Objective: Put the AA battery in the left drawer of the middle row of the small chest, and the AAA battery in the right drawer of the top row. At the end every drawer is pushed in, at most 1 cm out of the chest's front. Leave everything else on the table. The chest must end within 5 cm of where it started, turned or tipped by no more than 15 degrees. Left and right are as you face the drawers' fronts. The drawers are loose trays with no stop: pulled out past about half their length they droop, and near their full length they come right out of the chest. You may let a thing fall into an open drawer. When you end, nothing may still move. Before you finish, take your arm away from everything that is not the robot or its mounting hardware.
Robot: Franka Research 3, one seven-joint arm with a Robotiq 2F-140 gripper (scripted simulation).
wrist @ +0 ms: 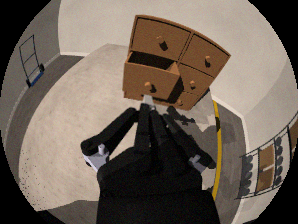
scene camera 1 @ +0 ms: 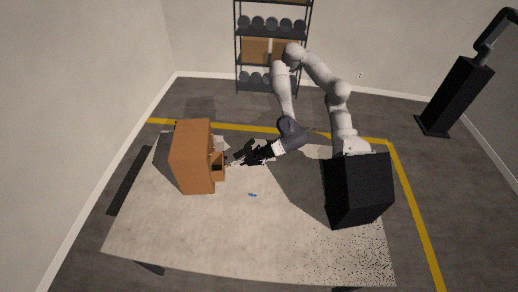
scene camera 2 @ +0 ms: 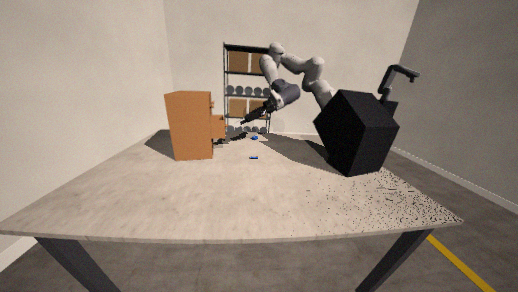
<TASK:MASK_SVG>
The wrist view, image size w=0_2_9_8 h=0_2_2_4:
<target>gripper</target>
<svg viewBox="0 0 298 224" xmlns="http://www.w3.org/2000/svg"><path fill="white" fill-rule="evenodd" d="M81 142L80 147L85 162L97 172L97 181L100 188L96 224L220 224L212 194L207 190L202 190L201 173L212 162L212 157L200 149L170 115L165 113L159 115L153 104L152 96L144 94L139 110L136 111L136 108L129 107L99 134ZM138 123L135 145L127 148L110 160L109 156L134 123Z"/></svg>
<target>drawer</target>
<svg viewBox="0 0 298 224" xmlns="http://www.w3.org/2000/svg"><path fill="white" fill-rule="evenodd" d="M194 33L181 61L215 76L228 56L216 45Z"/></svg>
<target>drawer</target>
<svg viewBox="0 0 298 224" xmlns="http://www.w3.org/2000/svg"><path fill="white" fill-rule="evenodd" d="M131 50L124 63L122 91L145 94L167 100L180 77L176 61Z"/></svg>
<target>drawer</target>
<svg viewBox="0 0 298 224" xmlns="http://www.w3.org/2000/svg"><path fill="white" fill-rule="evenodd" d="M138 18L132 49L153 52L178 60L190 33L173 24L149 18Z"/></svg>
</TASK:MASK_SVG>
